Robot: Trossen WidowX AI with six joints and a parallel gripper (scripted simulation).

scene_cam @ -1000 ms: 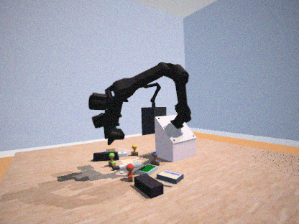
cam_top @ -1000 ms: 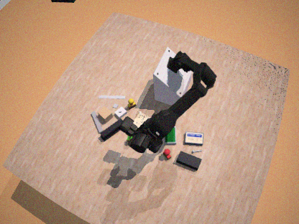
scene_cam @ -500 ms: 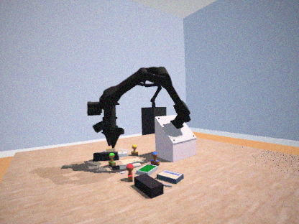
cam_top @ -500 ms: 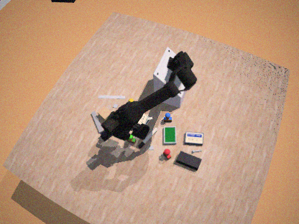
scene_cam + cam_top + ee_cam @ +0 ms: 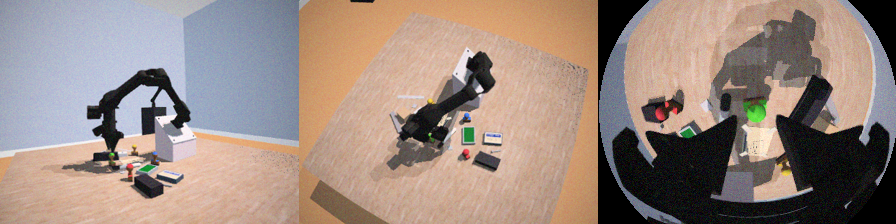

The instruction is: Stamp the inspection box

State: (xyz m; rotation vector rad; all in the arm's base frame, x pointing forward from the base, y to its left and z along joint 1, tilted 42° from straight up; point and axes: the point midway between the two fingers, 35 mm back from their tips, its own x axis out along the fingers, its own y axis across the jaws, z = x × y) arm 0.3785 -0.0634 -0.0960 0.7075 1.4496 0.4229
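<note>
Right now my gripper tip is 60 mm above the green-knobbed PASS stamp. Also, from my gripper tip: black bar (110 mm to the right, 60 mm below, 30 mm behind); then cream card (110 mm behind, 80 mm below, 10 mm to the left); then marker pen (70 mm to the left, 70 mm below, 20 mm behind).
</note>
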